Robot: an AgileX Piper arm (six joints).
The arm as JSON. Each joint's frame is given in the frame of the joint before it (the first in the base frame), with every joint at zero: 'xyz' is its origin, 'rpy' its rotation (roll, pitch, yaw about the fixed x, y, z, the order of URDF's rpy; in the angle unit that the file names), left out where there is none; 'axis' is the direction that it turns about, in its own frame. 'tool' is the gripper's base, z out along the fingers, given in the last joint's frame.
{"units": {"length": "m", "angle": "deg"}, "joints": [
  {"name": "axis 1", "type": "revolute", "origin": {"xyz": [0.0, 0.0, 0.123]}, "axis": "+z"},
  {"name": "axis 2", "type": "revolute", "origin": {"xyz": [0.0, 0.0, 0.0], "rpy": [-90.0, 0.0, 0.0]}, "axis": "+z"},
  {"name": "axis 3", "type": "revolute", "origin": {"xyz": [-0.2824, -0.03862, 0.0]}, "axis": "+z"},
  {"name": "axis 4", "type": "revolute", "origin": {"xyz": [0.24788, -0.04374, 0.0], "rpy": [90.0, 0.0, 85.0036]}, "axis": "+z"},
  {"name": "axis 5", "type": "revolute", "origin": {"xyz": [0.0, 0.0, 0.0], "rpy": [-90.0, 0.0, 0.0]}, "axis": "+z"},
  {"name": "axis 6", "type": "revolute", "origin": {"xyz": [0.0, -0.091, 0.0], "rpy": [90.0, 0.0, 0.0]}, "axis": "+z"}
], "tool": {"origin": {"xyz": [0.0, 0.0, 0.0]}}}
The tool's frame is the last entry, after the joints.
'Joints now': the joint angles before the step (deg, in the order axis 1, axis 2, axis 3, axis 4, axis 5, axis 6). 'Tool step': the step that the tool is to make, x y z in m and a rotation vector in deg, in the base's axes. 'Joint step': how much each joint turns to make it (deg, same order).
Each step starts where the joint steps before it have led.
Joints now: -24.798 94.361 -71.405 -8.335 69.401 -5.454
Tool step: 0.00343 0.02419 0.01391 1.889 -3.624 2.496
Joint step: 3.507 -2.706 0.000 3.294 0.117 0.056
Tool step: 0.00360 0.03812 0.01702 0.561 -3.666 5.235
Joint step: 6.737 -3.303 0.000 1.570 0.067 1.136
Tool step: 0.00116 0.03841 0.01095 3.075 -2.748 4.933
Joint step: 6.461 -2.198 0.001 3.471 0.131 0.881
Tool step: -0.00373 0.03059 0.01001 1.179 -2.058 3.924
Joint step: 5.774 -2.022 0.001 1.028 0.065 1.729
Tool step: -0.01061 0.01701 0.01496 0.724 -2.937 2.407
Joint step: 3.348 -3.119 -0.004 0.539 0.175 0.913
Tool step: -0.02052 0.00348 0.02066 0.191 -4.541 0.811
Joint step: 0.863 -5.302 0.690 0.059 0.066 0.054
